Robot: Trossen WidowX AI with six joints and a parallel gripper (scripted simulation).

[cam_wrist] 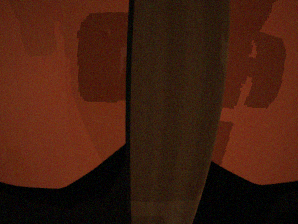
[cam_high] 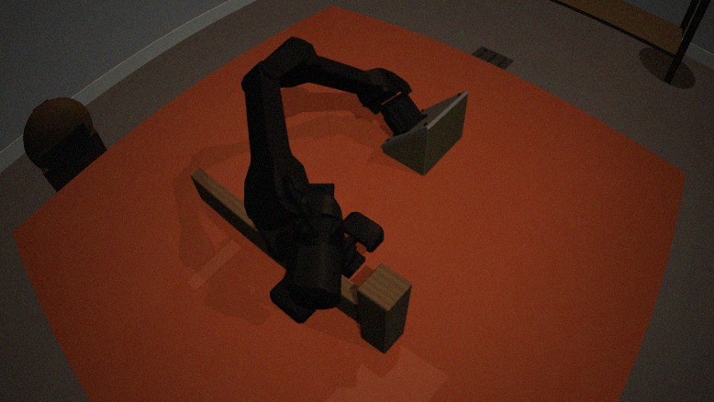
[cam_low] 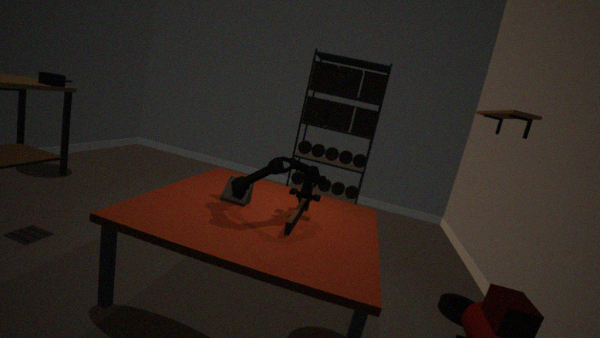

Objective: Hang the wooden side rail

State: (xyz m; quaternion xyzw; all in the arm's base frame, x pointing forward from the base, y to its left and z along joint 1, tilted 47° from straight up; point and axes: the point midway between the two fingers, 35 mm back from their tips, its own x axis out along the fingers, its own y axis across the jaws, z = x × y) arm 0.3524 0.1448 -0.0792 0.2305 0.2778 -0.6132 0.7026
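My gripper tip is now 100 mm to the right of the wooden headboard post, 50 mm below it and 10 mm past it.
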